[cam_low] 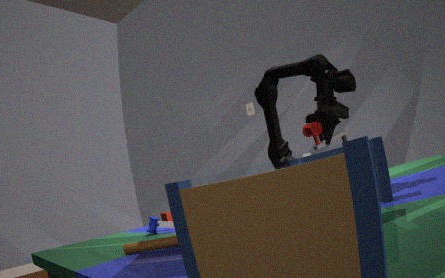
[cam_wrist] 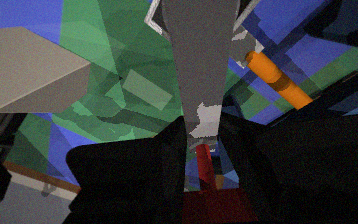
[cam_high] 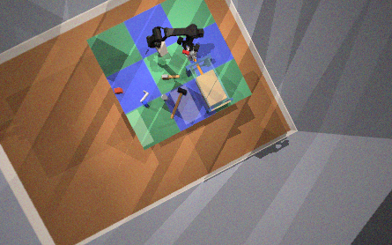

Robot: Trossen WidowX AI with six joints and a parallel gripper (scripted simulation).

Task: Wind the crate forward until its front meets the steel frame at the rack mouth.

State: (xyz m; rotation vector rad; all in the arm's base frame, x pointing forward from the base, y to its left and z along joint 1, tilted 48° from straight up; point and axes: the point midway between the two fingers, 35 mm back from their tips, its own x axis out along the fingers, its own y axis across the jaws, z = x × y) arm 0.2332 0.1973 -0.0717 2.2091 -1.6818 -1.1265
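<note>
Right now the red grip is 40 mm above my gripper tip, 20 mm to the right of it and 20 mm ahead of it. The rest, counted from my gripper tip: blue-framed guard cubby (360 mm ahead, 100 mm below, 30 mm to the left); winch (150 mm below, 60 mm behind, 50 mm to the left); blue piece (610 mm to the right, 150 mm below, 150 mm ahead).
</note>
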